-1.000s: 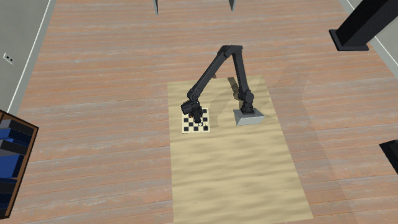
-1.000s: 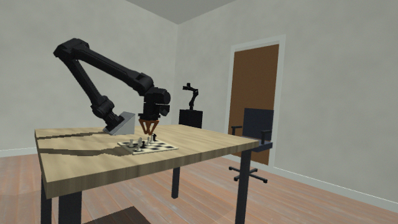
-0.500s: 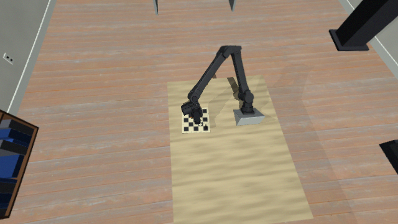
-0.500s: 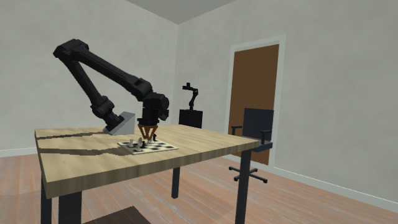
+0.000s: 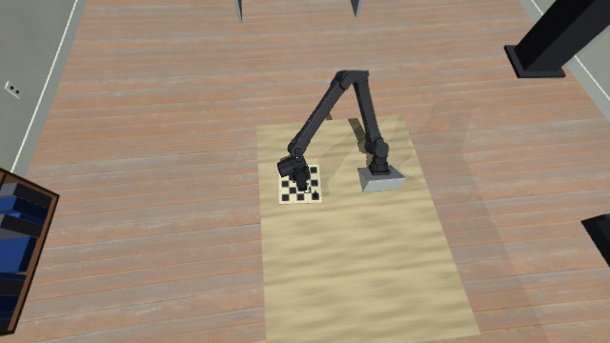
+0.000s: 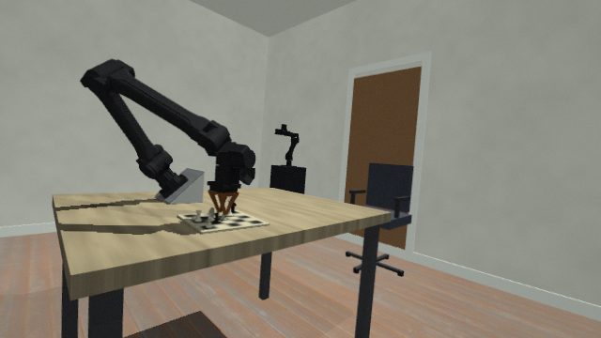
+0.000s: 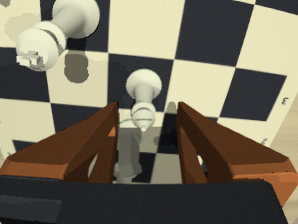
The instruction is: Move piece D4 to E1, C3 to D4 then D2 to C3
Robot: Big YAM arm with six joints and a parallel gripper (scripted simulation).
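Right now the small chessboard is 1 cm behind my hand, 1 cm to the left of it and 3 cm below it. From my hand the other things lie so: black pawn 3 cm ahead, 3 cm to the right, 1 cm below.
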